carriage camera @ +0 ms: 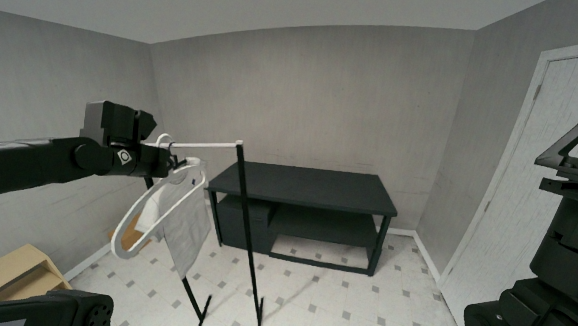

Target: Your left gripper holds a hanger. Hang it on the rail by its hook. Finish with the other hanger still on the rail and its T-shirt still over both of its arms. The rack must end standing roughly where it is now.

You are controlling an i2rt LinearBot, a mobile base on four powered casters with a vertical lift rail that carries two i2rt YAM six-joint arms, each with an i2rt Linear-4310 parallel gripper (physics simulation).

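My left gripper (172,163) is shut on the white hanger (120,240), whose long loop tilts down to the left. The hanger's white hook (164,135) shows above the rack's white rail (212,145) and overlaps it in the picture; I cannot tell whether it bears on the rail. Just right of it, the other hanger's dark hook (171,145) is over the rail, partly hidden by my gripper. The pale grey T-shirt (187,225) hangs below, behind the white hanger; its hanger's arms are mostly hidden. My right gripper (541,173) is open and empty at the right edge.
The rack's black upright (245,200) stands on the floor, right of the T-shirt. A dark table (310,182) with a lower shelf is behind it. A tan shelf unit (22,257) is at the lower left, a brown box (131,235) is behind the hanger, and a door (520,200) is at the right.
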